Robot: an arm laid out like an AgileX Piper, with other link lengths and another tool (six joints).
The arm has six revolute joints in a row. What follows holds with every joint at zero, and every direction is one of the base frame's.
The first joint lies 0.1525 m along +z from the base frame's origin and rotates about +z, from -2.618 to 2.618 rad.
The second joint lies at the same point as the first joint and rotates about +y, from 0 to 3.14 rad.
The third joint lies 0.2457 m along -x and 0.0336 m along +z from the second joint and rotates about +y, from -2.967 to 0 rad.
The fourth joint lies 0.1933 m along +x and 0.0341 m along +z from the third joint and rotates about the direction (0.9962, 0, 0.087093), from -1.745 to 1.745 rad.
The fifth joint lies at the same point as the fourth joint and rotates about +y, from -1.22 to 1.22 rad.
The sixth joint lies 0.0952 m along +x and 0.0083 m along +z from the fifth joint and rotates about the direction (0.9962, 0, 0.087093), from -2.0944 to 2.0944 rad.
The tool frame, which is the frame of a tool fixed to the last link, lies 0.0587 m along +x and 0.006 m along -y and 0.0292 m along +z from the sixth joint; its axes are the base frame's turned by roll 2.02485, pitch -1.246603 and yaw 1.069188 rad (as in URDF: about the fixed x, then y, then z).
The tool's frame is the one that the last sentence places.
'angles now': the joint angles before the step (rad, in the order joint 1, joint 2, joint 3, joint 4, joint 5, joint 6). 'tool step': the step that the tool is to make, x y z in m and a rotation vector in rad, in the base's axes. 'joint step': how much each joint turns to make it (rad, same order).
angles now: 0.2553 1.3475 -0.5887 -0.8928 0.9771 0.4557
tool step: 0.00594 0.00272 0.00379 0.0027 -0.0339 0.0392
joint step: 0.0000 -0.0104 -0.0011 -0.0293 -0.0350 0.0008
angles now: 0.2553 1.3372 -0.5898 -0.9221 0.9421 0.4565
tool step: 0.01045 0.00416 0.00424 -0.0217 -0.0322 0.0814
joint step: 0.0004 0.0009 0.0000 -0.0690 -0.0530 -0.0061
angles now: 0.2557 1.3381 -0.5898 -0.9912 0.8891 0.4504
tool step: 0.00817 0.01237 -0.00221 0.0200 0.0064 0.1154
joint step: -0.0001 0.0009 0.0000 -0.0039 -0.0870 -0.0761
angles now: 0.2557 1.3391 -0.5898 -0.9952 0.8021 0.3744
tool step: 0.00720 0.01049 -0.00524 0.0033 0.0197 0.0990
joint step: 0.0000 0.0222 0.0000 -0.0126 -0.0716 -0.0593
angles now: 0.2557 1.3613 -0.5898 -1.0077 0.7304 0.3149
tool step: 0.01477 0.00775 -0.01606 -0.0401 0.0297 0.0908
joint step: 0.0000 0.1026 0.0000 -0.1244 -0.0712 0.0523
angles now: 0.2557 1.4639 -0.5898 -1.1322 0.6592 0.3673
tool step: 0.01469 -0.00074 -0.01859 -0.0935 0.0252 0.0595
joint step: 0.0000 0.1305 -0.0002 -0.2112 -0.0041 0.1400
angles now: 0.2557 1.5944 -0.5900 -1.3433 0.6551 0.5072
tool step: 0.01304 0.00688 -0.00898 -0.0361 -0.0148 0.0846
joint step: 0.0019 0.0723 -0.0009 -0.1885 -0.0265 0.1230
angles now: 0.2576 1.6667 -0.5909 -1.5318 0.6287 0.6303
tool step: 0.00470 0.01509 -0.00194 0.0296 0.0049 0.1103
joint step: 0.0003 0.0000 0.0000 -0.0799 -0.0854 0.0053
